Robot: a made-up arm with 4 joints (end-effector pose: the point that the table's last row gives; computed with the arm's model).
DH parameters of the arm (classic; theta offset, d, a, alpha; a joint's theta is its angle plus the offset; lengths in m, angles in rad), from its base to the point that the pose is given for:
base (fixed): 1.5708 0.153 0 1.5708
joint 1: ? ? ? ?
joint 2: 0 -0.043 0.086 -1.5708
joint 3: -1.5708 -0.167 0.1 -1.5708
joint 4: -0.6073 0 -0.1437 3.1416
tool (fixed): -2.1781 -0.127 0 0
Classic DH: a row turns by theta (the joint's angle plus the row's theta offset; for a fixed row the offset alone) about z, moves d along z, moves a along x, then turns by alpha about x.
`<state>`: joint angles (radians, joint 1 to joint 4).
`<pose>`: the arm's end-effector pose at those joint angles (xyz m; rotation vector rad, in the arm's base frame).
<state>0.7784 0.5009 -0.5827 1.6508</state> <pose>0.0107 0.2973 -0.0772 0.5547 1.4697 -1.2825</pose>
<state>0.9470 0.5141 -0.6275 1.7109</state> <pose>0.0090 0.3293 -0.0099 0.6346 1.6647 -1.1933</pose>
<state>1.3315 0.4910 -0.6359 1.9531</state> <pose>0.0120 0.3510 0.1570 0.6745 2.0455 -1.0235</pose>
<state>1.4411 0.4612 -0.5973 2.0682</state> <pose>0.0157 0.3462 0.2068 0.6366 2.1309 -1.0160</pose>
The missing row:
joint 1: -1.5708 0.058 0.197 -1.5708
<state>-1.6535 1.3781 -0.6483 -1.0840</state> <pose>0.0030 -0.5319 0.0695 -0.3853 0.8628 -0.3095</pose>
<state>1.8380 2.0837 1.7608 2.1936</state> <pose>-0.0949 0.1821 0.0090 0.3686 -0.1450 -0.1306</pose>
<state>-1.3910 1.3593 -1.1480 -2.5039</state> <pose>0.1762 -0.3104 -0.0790 0.3151 0.3160 1.1639</pose>
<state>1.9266 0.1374 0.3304 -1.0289</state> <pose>0.3324 0.4422 0.3379 1.4900 -0.7632 0.9289</pose>
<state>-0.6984 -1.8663 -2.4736 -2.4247</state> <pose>-0.1522 -0.1637 0.1990 -0.3987 0.9841 -1.4570</pose>
